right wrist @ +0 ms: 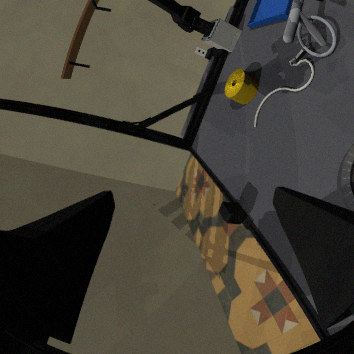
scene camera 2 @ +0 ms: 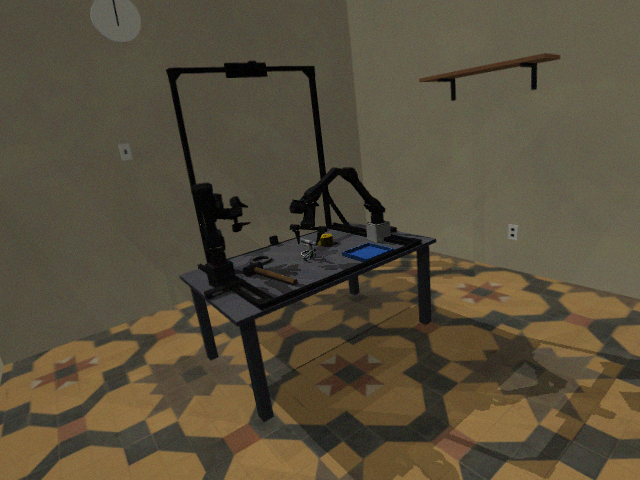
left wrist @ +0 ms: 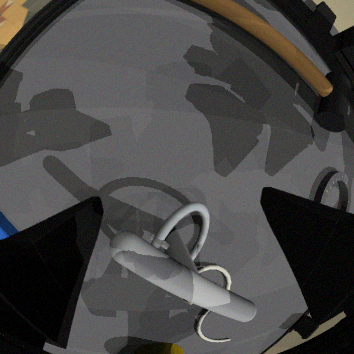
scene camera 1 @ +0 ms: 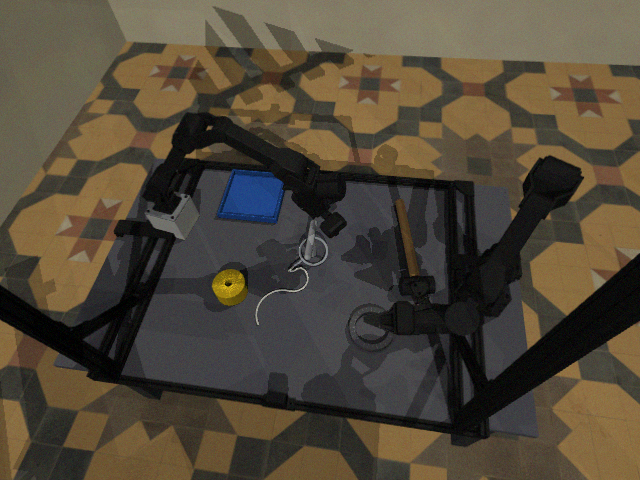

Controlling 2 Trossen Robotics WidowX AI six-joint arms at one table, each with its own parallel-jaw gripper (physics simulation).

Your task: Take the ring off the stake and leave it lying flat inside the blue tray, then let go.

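Where they show: left gripper, fingertip midpoint: (scene camera 2: pixel 307 245) (left wrist: pixel 183 200); right gripper, fingertip midpoint: (right wrist: pixel 195 197) (scene camera 2: pixel 249 214) (scene camera 1: pixel 368 320); left arm's base, link origin: (right wrist: pixel 209 29) (scene camera 2: pixel 377 222) (scene camera 1: pixel 167 204); right arm's base, link origin: (scene camera 2: pixel 218 263).
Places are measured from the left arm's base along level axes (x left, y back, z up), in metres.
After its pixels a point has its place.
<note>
The pale grey stake (scene camera 1: pixel 311 237) @(y -0.455, x 0.010, z 0.002 m) (left wrist: pixel 180 275) @(y -0.455, x 0.033, z 0.000 m) (right wrist: pixel 291 25) @(y -0.466, x -0.022, z -0.002 m) stands near the table's middle, with a thick bar at its top and a thinner post below. The ring (scene camera 1: pixel 327 253) @(y -0.496, x 0.019, z -0.080 m) (left wrist: pixel 204 215) @(y -0.491, x 0.013, z -0.084 m) (right wrist: pixel 334 39) @(y -0.497, x 0.016, z -0.082 m) is around the thin post, tilted in the left wrist view. My left gripper (scene camera 1: pixel 320 213) (scene camera 2: pixel 309 239) @(y -0.484, x 0.066, z -0.004 m) (left wrist: pixel 183 200) @(y -0.484, x 0.066, z -0.004 m) is open above the stake; bar and ring show between and beyond its fingers, gripped by neither. The blue tray (scene camera 1: pixel 253 196) @(y -0.190, x 0.169, z -0.098 m) (scene camera 2: pixel 368 251) @(y -0.176, x 0.150, z -0.097 m) (right wrist: pixel 270 12) @(y -0.202, x 0.118, z -0.097 m) lies left of and behind the stake in scene camera 1. My right gripper (scene camera 2: pixel 248 214) @(y -0.676, x -0.240, z 0.150 m) (right wrist: pixel 195 197) @(y -0.676, x -0.240, z 0.150 m) is open and raised, away from them.
A yellow spool (scene camera 1: pixel 229 287) @(y -0.276, x -0.178, z -0.053 m) (scene camera 2: pixel 325 239) @(y -0.286, x -0.127, z -0.063 m) (right wrist: pixel 241 87) @(y -0.313, x -0.171, z -0.056 m) and a white cord (scene camera 1: pixel 279 290) @(y -0.399, x -0.127, z -0.098 m) (right wrist: pixel 282 89) @(y -0.405, x -0.126, z -0.098 m) lie in front of the stake in scene camera 1. A hammer (scene camera 1: pixel 406 237) @(y -0.705, x 0.136, z -0.071 m) (scene camera 2: pixel 275 274) @(y -0.707, x 0.161, z -0.073 m) and a grey round ring-shaped object (scene camera 1: pixel 355 330) @(y -0.639, x -0.184, z -0.087 m) (scene camera 2: pixel 261 258) @(y -0.662, x -0.202, z -0.101 m) lie toward the right arm.
</note>
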